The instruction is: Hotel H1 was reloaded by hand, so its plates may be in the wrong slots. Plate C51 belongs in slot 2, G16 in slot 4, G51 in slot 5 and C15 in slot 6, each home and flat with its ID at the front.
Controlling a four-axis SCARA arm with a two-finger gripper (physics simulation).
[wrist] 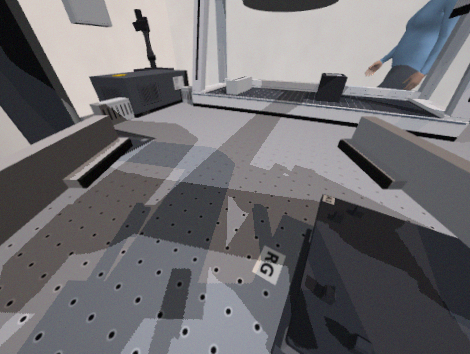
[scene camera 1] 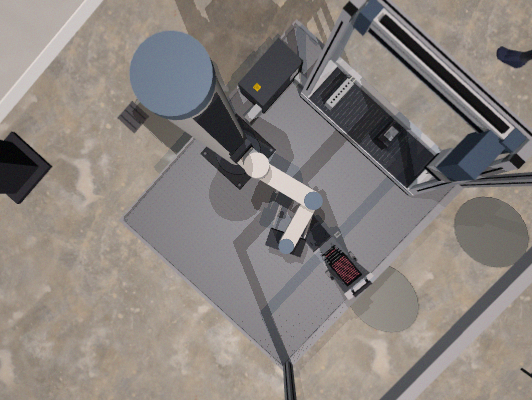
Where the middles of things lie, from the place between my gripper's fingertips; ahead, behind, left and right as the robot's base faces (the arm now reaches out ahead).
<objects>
My hand is 150 mm short of the low dark RG stand (wrist: 395,280), 70 mm above it and 20 mm to the left of it. Round my hand: dark instrument box (scene camera 1: 273,70) (560 mm behind, 430 mm to the left, 70 mm below).
</objects>
